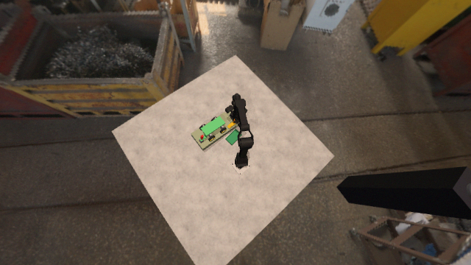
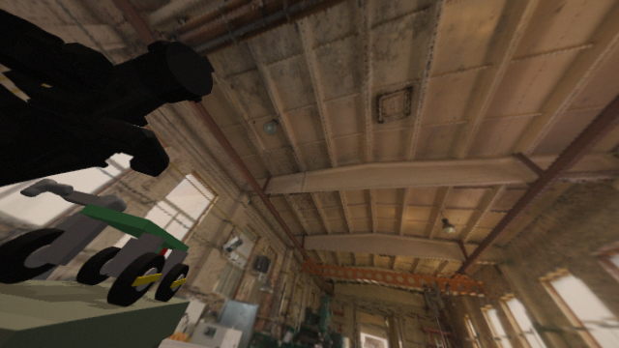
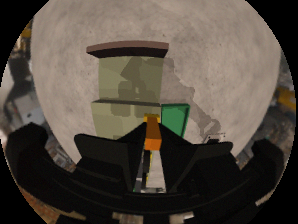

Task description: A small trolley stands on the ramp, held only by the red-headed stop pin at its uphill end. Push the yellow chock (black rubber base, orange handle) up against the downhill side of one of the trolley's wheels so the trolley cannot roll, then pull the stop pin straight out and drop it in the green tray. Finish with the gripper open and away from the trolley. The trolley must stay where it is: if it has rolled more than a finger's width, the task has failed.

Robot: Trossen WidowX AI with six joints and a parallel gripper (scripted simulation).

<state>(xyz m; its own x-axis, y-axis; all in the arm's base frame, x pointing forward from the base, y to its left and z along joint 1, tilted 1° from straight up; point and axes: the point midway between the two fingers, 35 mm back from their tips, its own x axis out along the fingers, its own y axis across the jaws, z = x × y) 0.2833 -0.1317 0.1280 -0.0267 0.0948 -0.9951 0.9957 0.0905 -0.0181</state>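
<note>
Right now my gripper tip is 10 mm short of the red-headed stop pin, 280 mm to the right of it and 30 mm below it. Also, from my gripper tip: dark end wall 70 mm ahead, 110 mm to the right, 80 mm below; yellow chock 20 mm to the left, 10 mm below; green tray 80 mm behind, 50 mm to the left, 110 mm below.
</note>
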